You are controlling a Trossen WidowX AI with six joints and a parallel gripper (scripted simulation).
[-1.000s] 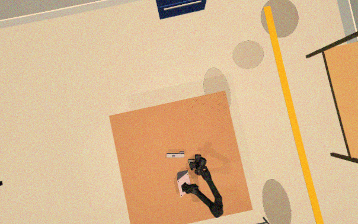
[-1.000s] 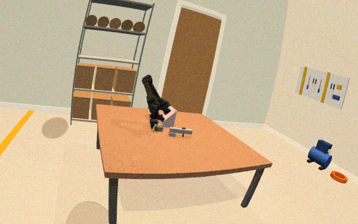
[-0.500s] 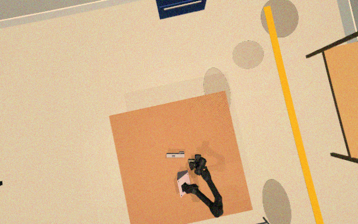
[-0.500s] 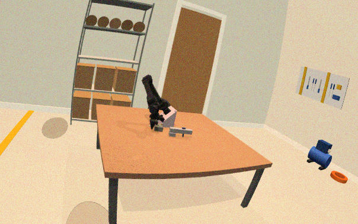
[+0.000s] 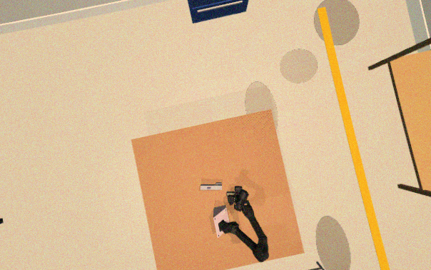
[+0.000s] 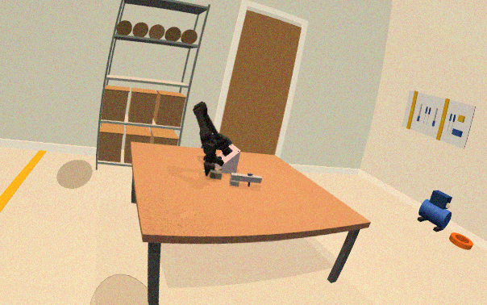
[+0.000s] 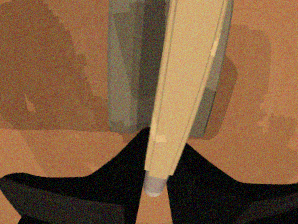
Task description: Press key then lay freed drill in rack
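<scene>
My gripper tip is 4 cm to the right of the drill, 4 cm below it and 1 cm short of it. From my gripper tip the other things lie so: dark key knob: 23 cm to the left, 12 cm ahead, 5 cm above; dark grey rack: 6 cm to the left, 1 cm ahead, 1 cm above; block: 20 cm to the left, 12 cm ahead, 4 cm above.
</scene>
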